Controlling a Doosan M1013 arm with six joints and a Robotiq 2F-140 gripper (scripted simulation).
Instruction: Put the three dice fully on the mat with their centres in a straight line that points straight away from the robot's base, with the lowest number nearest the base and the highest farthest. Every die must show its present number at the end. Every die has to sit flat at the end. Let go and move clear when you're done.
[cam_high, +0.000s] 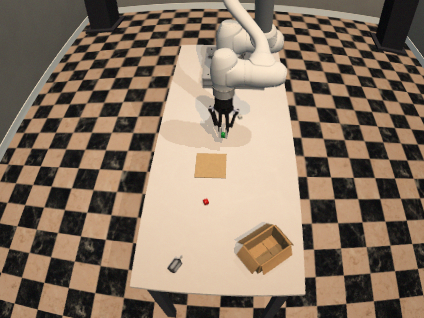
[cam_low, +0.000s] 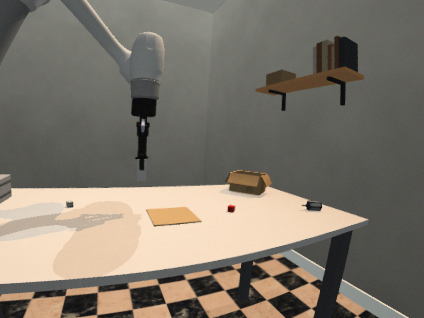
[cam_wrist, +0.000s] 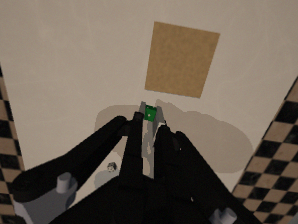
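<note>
The tan mat lies 90 mm ahead of my hand, 50 mm to the right of it and 140 mm below it. The rest, counted from my hand: red die 300 mm ahead, 40 mm to the right, 130 mm below; then green die 20 mm below; then white die 240 mm behind, 50 mm to the left, 130 mm below.
</note>
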